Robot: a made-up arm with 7 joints. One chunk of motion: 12 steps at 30 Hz.
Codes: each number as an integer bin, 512 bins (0 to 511) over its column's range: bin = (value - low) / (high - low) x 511, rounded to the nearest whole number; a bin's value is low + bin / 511 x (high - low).
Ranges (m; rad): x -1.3..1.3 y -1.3..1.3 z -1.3..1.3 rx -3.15..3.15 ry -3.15..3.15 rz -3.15..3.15
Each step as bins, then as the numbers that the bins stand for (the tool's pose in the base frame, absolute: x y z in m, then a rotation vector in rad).
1 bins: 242 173 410 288 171 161
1 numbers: -0.0687 -0.4198 0.7861 0.4007 -1.0418 -1.1651
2 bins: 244 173 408 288 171 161
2 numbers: -0.0585 -0.4198 0.7759 0.4007 -1.0418 -1.1651
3 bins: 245 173 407 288 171 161
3 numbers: -0.0534 -0.4198 0.7708 0.4007 -1.0418 -1.1651
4 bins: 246 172 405 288 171 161
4 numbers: -0.0483 -0.4249 0.7607 0.4007 -1.0418 -1.1651
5 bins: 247 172 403 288 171 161
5 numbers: -0.0432 -0.4249 0.7505 0.4007 -1.0418 -1.1651
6 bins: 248 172 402 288 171 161
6 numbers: -0.0382 -0.4249 0.7454 0.4007 -1.0418 -1.1651
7 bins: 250 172 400 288 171 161
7 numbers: -0.0280 -0.4249 0.7352 0.4007 -1.0418 -1.1651
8 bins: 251 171 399 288 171 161
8 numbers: -0.0229 -0.4299 0.7301 0.4007 -1.0418 -1.1651
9 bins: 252 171 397 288 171 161
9 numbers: -0.0178 -0.4299 0.7200 0.4007 -1.0418 -1.1651
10 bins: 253 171 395 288 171 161
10 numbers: -0.0127 -0.4299 0.7098 0.4007 -1.0418 -1.1651
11 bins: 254 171 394 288 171 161
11 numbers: -0.0076 -0.4299 0.7047 0.4007 -1.0418 -1.1651
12 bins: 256 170 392 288 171 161
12 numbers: 0.0025 -0.4350 0.6945 0.4007 -1.0418 -1.1651
